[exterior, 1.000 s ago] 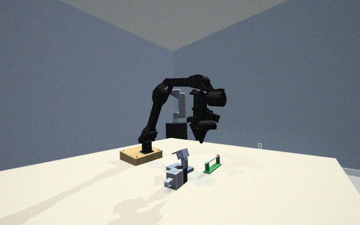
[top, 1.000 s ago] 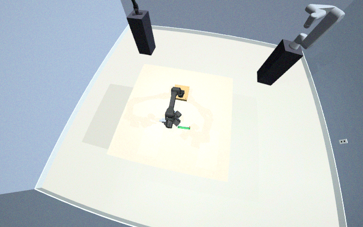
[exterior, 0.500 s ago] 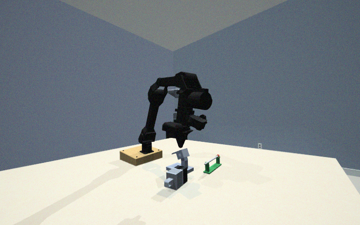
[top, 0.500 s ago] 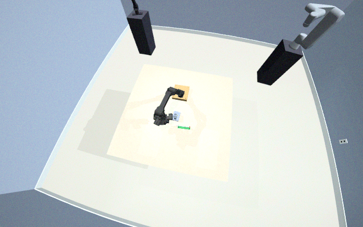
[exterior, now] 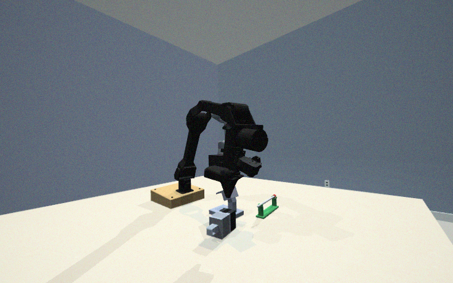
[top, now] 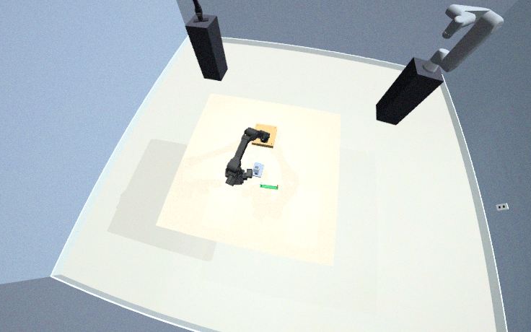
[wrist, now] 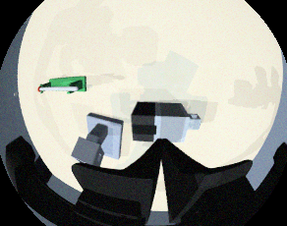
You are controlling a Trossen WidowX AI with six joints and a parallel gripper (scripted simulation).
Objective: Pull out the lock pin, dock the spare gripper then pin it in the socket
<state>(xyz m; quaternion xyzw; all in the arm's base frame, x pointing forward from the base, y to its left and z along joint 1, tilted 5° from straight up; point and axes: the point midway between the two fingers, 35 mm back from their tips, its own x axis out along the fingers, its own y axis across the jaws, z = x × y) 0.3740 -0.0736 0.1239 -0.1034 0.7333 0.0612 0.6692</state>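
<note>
Right now the spare gripper is 8 cm below my gripper tip, 2 cm to the right of it and 2 cm behind it. The rest, counted from my gripper tip: green cradle (22 cm to the left, 8 cm below); grey mount (10 cm to the left, 10 cm behind, 5 cm below).
</note>
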